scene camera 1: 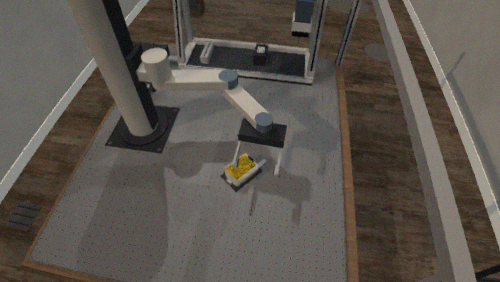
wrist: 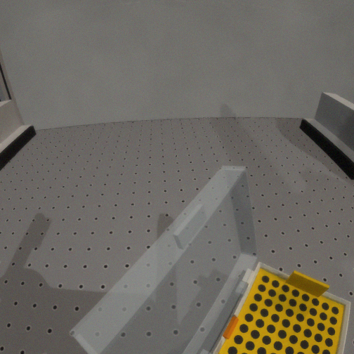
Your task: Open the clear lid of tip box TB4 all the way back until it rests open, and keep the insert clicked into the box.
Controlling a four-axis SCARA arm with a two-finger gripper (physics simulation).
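Seen in the pictures: gripper, fingertip midpoint: (scene camera 1: 254, 170); arm's base at its link origin: (scene camera 1: 144, 127).
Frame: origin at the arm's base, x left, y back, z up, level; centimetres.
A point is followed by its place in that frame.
Tip box TB4 (scene camera 1: 237, 179) {x -26.2, y -53.8, z 7.0 cm} (wrist: 348, 320) is a white box with a yellow perforated insert (scene camera 1: 241, 167) {x -20.1, y -54.5, z 6.9 cm} (wrist: 284, 316) seated inside its rim. The insert shows flat and level with the rim in the wrist view. The clear lid (wrist: 155, 272) is open and leans outward from the hinge side, away from the insert; whether it rests on anything is not clear. My gripper (scene camera 1: 256, 169) {x -28.7, y -61.1, z 20.0 cm} (wrist: 165, 105) is open, its fingers wide apart and empty. In the scene view, one finger is by the box's left part and the other stands to its right.
A dark base plate (scene camera 1: 236, 187) {x -27.5, y -53.5, z 2.1 cm} lies under the box. The perforated table (scene camera 1: 200, 240) {x -52.2, y -43.5, z 1.2 cm} (wrist: 125, 175) surrounds it. The arm's column (scene camera 1: 120, 75) {x -6.3, y -4.1, z 40.2 cm} stands at the left. A framed deck (scene camera 1: 230, 62) {x 51.8, y -35.7, z 6.2 cm} at the back holds a white rack (scene camera 1: 207, 52) {x 53.4, y -21.6, z 10.7 cm} and a dark block (scene camera 1: 260, 55) {x 51.9, y -53.5, z 13.2 cm}.
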